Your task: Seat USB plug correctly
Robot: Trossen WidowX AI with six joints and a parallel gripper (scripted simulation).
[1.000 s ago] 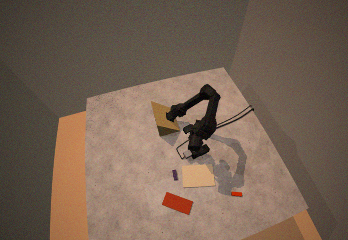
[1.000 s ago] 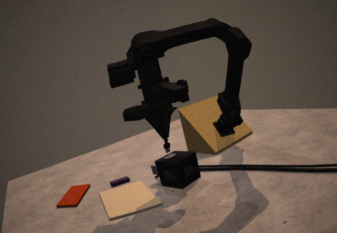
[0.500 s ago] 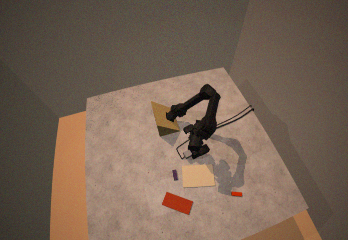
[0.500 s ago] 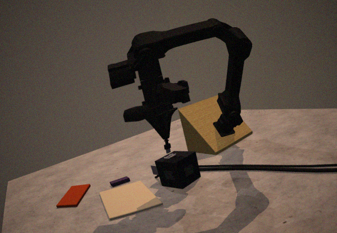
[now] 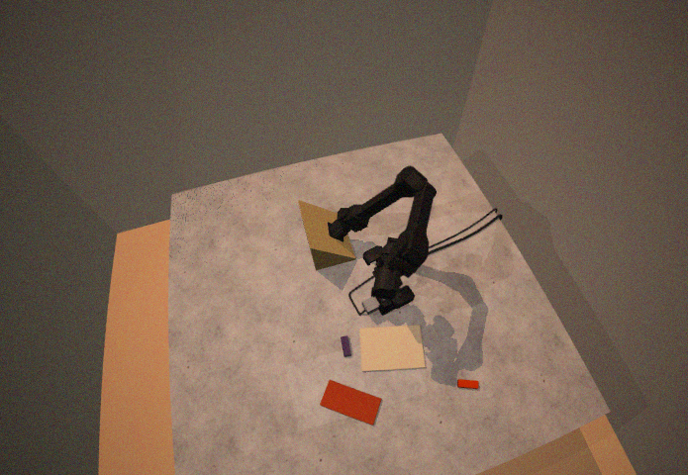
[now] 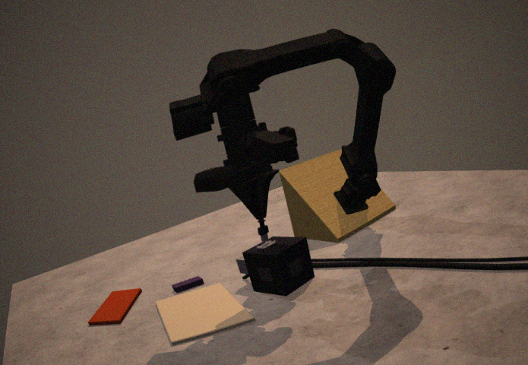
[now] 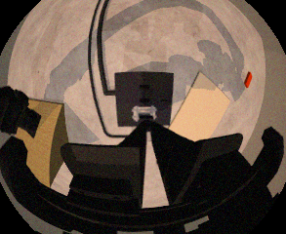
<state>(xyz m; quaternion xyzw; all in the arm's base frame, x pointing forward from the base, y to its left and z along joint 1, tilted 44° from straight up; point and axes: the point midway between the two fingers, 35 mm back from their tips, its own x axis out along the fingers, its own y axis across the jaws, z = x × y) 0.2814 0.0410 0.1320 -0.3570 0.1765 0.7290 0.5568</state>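
My gripper tip is now 2 cm above the black USB plug. The rest, counted from my gripper tip: red plate (29 cm ahead, 15 cm to the right, 12 cm below); purple block (13 cm ahead, 14 cm to the right, 12 cm below); cream tile (15 cm ahead, 12 cm below).
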